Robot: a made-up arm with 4 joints.
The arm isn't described. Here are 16 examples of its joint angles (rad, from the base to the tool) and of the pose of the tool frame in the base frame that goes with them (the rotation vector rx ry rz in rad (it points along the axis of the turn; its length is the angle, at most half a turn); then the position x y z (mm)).
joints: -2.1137 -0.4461 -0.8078 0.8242
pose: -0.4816 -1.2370 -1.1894 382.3 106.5 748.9
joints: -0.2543 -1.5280 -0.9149 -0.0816
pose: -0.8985 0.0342 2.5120 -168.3 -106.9 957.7
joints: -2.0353 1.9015 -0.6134 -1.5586
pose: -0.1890 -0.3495 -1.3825 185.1 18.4 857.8
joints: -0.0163 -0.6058 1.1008 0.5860
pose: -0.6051 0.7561 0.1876 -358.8 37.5 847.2
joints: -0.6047 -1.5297 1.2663 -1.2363
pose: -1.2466 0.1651 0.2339 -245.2 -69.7 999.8
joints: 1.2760 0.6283 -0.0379 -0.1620
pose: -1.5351 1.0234 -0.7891 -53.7 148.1 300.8
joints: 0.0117 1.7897 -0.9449 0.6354
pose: 0.0515 -2.6421 1.3385 -98.1 -111.3 535.4
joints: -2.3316 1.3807 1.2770 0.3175
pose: 2.1758 -0.7819 -1.6537 238.5 45.6 935.1
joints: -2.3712 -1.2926 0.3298 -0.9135
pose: 0.3265 1.3051 1.7794 564.3 -124.7 781.6
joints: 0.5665 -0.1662 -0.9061 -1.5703
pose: -2.2951 -0.4070 1.8496 -295.3 4.5 594.9
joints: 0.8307 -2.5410 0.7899 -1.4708
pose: -0.4346 -1.7469 -0.1372 -238.2 -181.5 299.1
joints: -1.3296 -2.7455 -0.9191 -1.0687
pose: 0.4037 -1.1367 0.8018 78.5 -219.7 873.0
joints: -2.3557 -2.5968 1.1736 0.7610
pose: 2.1436 1.7461 -0.6356 401.0 -281.9 820.7
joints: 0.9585 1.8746 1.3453 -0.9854
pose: 1.4024 -0.9625 1.3421 -69.1 -106.2 214.3
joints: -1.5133 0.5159 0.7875 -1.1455
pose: 2.0058 -0.2662 -2.0790 88.8 72.7 1048.1
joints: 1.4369 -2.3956 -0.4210 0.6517
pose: -1.9776 -0.7230 1.5653 -145.6 -231.1 339.9
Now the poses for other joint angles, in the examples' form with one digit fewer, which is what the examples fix.
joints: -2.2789 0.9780 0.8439 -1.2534
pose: 1.012 0.448 -2.297 345 45 945
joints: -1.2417 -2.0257 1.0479 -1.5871
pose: -0.900 0.411 0.466 20 -137 1080
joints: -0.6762 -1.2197 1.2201 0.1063
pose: -0.370 0.990 0.503 -144 -59 1094
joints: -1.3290 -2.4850 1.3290 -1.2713
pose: -0.304 0.941 0.178 64 -157 1092
